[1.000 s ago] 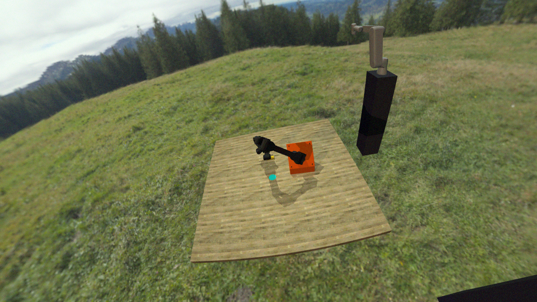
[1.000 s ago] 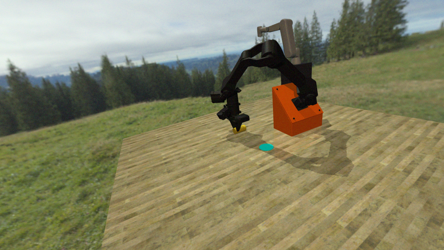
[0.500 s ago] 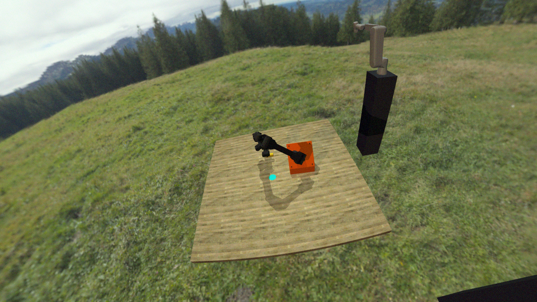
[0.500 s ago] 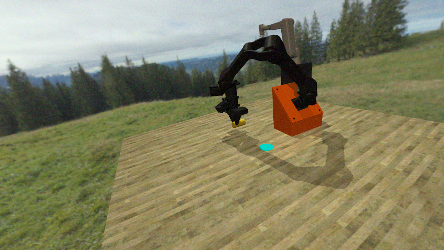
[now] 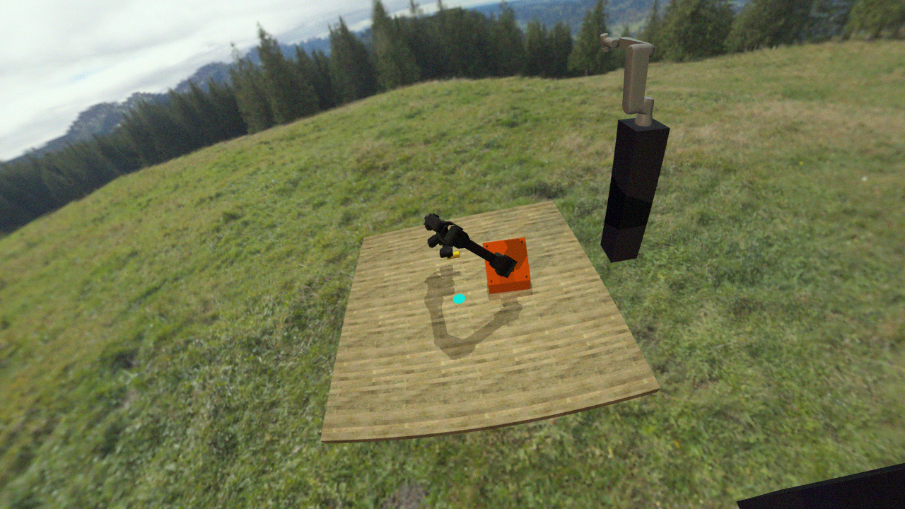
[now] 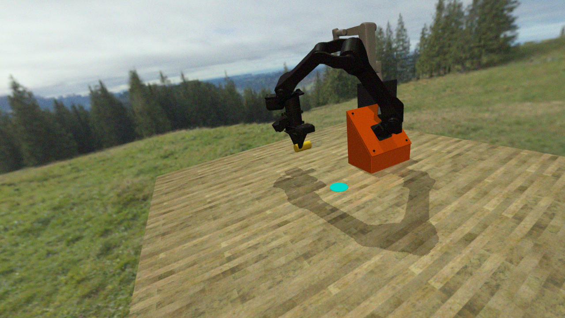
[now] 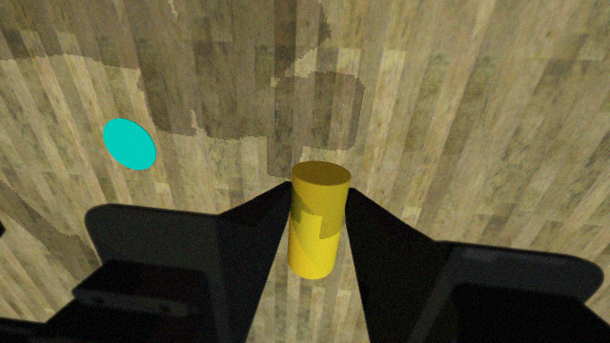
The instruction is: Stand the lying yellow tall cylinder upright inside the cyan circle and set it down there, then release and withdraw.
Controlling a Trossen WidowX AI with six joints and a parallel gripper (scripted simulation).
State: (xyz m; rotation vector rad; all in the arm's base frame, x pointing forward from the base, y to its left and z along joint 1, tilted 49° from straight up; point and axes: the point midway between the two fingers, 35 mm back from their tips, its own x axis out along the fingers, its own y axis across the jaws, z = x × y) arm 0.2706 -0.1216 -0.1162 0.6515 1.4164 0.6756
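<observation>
My gripper tip is 3 cm past the cyan circle, 21 cm to the right of it and 10 cm above it. Also, from my gripper tip: yellow tall cylinder (2 cm behind).
</observation>
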